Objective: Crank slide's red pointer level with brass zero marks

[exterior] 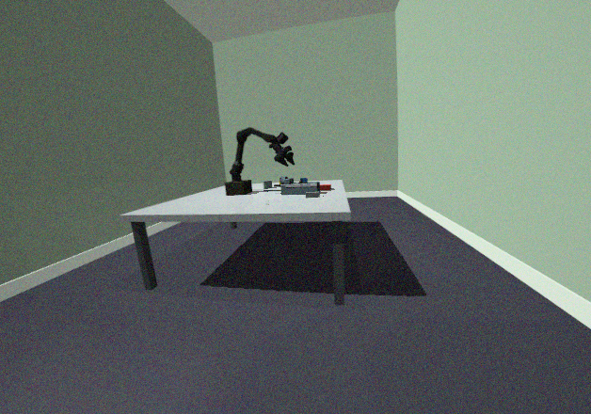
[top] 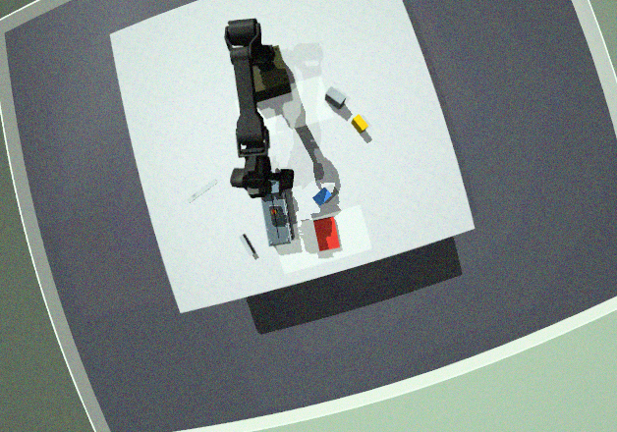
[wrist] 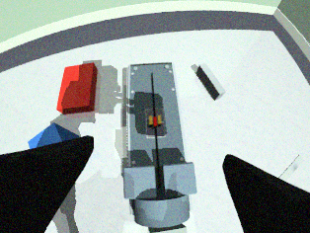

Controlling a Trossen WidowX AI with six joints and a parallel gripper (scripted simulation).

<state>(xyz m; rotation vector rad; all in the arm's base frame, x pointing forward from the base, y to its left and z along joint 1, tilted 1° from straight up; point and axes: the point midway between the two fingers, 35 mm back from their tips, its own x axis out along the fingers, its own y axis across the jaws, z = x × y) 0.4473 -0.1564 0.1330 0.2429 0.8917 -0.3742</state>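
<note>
My gripper tip is now 120 mm past the crank handle, 30 mm to the right of it and 140 mm above it. Round my gripper tip: grey bar (140 mm ahead, 180 mm to the right, 190 mm below); red pointer (60 mm ahead, 10 mm to the right, 120 mm below); blue block (80 mm ahead, 170 mm to the left, 160 mm below).
</note>
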